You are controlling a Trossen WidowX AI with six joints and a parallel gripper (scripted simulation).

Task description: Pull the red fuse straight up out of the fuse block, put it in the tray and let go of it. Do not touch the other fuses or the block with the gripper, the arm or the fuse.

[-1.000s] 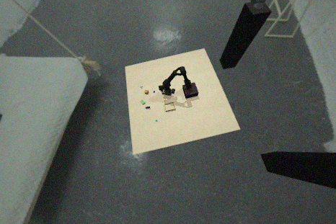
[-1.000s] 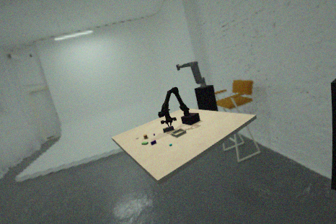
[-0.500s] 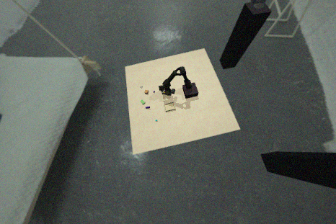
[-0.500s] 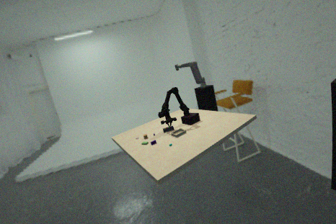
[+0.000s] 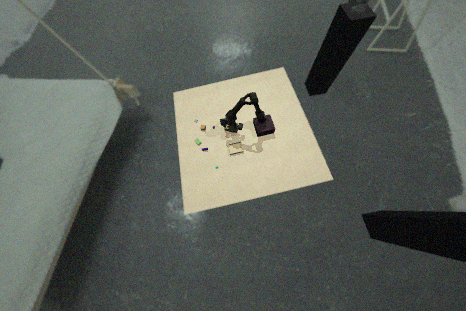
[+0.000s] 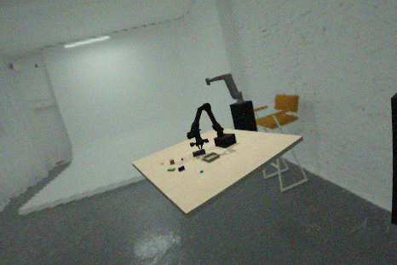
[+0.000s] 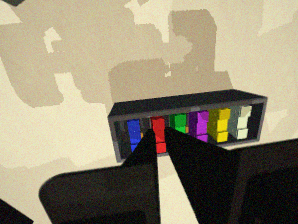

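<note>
Right now my gripper tip is 10 mm short of the tray, 190 mm to the right of it and 30 mm above it. From my gripper tip the other things lie so: orange cube (300 mm ahead, 80 mm to the right, 20 mm below); teal piece (210 mm ahead, 340 mm to the left, 30 mm below).
</note>
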